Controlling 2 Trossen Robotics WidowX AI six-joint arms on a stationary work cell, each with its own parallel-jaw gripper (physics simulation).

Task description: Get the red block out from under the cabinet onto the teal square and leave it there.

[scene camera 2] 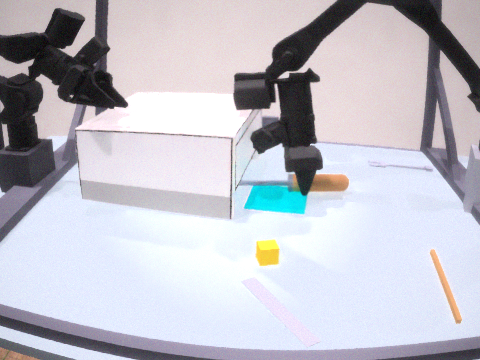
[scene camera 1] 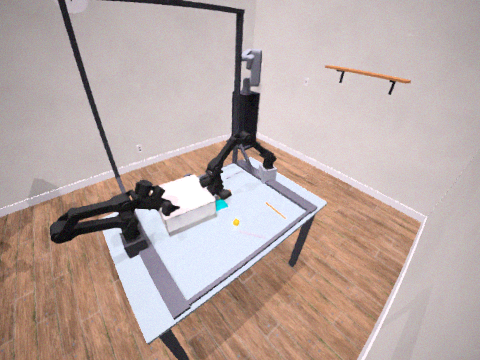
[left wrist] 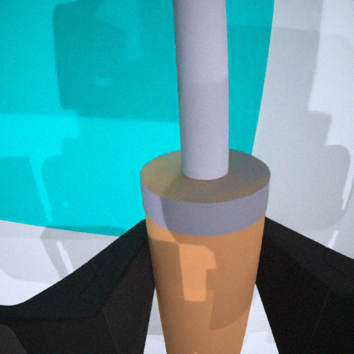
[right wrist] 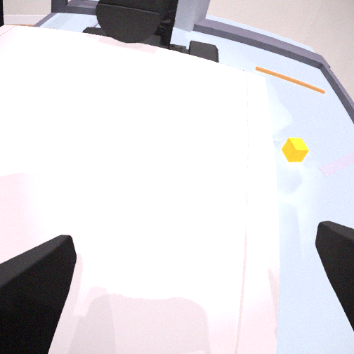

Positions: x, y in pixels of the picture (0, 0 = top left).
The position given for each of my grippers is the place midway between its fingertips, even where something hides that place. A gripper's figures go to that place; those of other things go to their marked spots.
Labels:
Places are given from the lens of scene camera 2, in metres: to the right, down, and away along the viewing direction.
my left gripper (scene camera 2: 304, 191): 0.12, 0.02, 0.81
my right gripper (scene camera 2: 121, 106): -0.20, -0.13, 0.72

